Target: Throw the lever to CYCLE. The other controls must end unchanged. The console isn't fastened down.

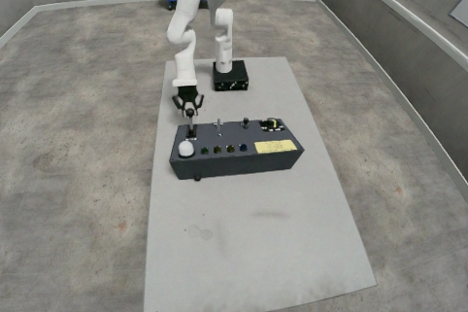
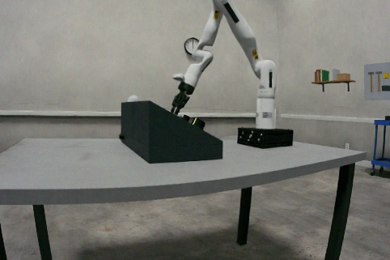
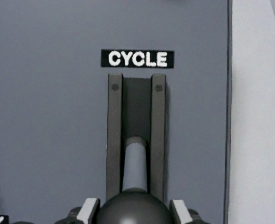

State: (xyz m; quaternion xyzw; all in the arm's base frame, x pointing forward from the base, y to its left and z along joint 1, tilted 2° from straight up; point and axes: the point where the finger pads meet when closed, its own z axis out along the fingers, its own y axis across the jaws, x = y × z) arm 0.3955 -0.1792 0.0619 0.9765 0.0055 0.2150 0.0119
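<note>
The lever lies 4 cm ahead of my hand and 3 cm below it. From my hand the other things lie so: mode knob 24 cm to the left, 5 cm ahead, 4 cm below; then check toggle 12 cm to the left, 5 cm ahead, 4 cm below; then rotary dial 36 cm to the left, 6 cm ahead, 4 cm below.
</note>
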